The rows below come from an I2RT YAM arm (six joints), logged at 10 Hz.
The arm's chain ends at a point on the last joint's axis. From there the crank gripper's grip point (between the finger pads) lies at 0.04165 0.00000 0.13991 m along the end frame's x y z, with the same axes.
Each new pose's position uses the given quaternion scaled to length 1; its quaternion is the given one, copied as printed.
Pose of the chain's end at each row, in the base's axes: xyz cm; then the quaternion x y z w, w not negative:
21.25 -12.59 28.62 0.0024 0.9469 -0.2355 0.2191
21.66 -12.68 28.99 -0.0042 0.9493 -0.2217 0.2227
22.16 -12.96 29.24 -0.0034 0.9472 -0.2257 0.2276
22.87 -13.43 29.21 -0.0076 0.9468 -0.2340 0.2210
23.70 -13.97 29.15 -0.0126 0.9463 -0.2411 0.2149
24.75 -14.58 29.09 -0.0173 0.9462 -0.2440 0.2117
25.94 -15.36 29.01 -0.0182 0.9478 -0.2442 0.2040
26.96 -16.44 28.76 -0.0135 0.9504 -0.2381 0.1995
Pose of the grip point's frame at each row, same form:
23.27 -19.25 15.79 0.0024 0.9469 -0.2355 0.2191
23.85 -18.99 16.01 -0.0042 0.9493 -0.2217 0.2227
24.48 -19.38 16.33 -0.0034 0.9472 -0.2257 0.2276
25.02 -20.07 16.39 -0.0076 0.9468 -0.2340 0.2210
25.70 -20.81 16.41 -0.0126 0.9463 -0.2411 0.2149
26.68 -21.50 16.39 -0.0173 0.9462 -0.2440 0.2117
27.66 -22.29 16.28 -0.0182 0.9478 -0.2442 0.2040
28.52 -23.20 15.92 -0.0135 0.9504 -0.2381 0.1995

